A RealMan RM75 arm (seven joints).
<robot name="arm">
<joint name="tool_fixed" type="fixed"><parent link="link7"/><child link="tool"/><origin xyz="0 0 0"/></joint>
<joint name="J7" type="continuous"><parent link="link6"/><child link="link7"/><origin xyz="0 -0.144 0" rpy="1.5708 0 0"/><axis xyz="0 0 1"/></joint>
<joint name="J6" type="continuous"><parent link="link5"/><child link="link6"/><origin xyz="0 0 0" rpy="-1.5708 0 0"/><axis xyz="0 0 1"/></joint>
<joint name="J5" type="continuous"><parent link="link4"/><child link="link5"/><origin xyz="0 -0.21 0" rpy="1.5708 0 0"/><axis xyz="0 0 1"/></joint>
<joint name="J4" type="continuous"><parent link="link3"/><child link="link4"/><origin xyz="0 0 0" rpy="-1.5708 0 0"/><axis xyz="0 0 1"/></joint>
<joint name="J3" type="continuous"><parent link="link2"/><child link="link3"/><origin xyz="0 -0.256 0" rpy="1.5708 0 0"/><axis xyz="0 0 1"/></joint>
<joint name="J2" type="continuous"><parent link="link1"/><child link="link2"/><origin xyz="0 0 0" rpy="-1.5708 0 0"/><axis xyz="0 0 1"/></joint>
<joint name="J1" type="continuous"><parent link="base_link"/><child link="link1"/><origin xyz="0 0 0.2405"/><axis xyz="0 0 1"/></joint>
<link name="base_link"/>
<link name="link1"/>
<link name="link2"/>
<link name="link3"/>
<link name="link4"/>
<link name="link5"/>
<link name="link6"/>
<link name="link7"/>
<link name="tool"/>
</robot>
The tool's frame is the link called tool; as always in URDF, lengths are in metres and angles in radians. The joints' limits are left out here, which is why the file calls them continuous.
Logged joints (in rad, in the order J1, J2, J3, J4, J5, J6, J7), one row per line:
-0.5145, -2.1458, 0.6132, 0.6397, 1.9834, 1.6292, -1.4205
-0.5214, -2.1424, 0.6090, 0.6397, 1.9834, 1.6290, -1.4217
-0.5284, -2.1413, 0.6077, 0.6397, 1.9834, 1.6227, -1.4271
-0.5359, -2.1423, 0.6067, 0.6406, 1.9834, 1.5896, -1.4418
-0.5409, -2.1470, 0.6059, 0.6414, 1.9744, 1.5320, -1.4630
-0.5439, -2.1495, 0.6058, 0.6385, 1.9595, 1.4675, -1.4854
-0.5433, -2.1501, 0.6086, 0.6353, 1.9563, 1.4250, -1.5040
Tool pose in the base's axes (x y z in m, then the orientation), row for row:
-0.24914, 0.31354, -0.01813, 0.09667, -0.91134, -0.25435, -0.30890
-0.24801, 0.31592, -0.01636, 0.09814, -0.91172, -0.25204, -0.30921
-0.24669, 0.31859, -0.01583, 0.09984, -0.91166, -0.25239, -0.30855
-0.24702, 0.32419, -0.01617, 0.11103, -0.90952, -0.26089, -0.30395
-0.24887, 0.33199, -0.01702, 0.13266, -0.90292, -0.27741, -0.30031
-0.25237, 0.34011, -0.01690, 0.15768, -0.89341, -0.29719, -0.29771
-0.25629, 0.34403, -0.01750, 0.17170, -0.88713, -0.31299, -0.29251
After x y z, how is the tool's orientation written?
As a quaternion, w x y z.
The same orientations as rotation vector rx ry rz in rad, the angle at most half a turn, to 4 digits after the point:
-2.6992, -0.7533, -0.9149
-2.6980, -0.7459, -0.9150
-2.6952, -0.7462, -0.9122
-2.6715, -0.7663, -0.8928
-2.6195, -0.8048, -0.8712
-2.5558, -0.8502, -0.8517
-2.5182, -0.8885, -0.8303

